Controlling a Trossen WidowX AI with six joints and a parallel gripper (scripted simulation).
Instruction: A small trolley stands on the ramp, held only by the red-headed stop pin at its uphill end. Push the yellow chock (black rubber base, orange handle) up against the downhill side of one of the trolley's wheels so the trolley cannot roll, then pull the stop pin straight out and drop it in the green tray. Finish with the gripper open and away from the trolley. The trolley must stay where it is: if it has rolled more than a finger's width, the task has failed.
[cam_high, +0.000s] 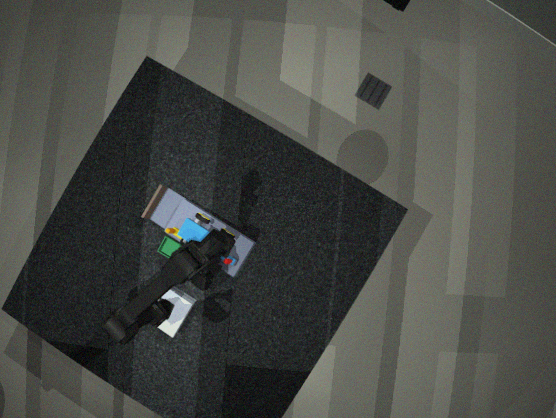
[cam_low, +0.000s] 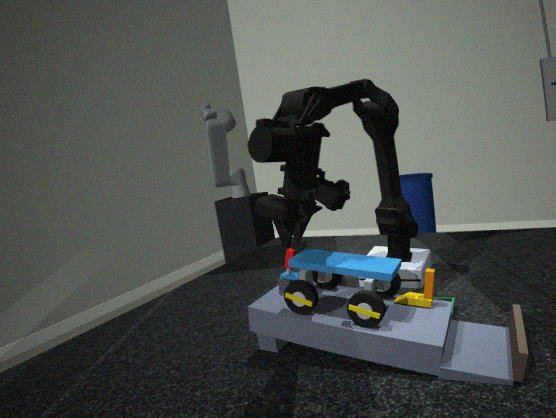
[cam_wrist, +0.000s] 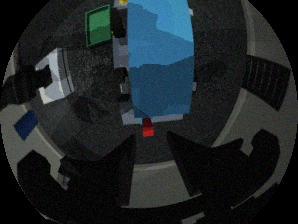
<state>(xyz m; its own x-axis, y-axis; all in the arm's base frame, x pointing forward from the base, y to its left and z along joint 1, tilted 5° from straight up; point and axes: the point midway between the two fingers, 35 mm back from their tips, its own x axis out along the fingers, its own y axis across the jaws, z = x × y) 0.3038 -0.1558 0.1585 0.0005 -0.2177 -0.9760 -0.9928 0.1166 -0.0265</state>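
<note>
Now: the red-headed stop pin 1 cm to the right of my gripper tip and 5 cm below it. From my gripper tip the other things lie so: yellow chock: 1 cm behind, 22 cm to the left, 10 cm below; then blue trolley: 3 cm ahead, 10 cm to the left, 7 cm below; then grey ramp: 3 cm ahead, 10 cm to the left, 13 cm below.
</note>
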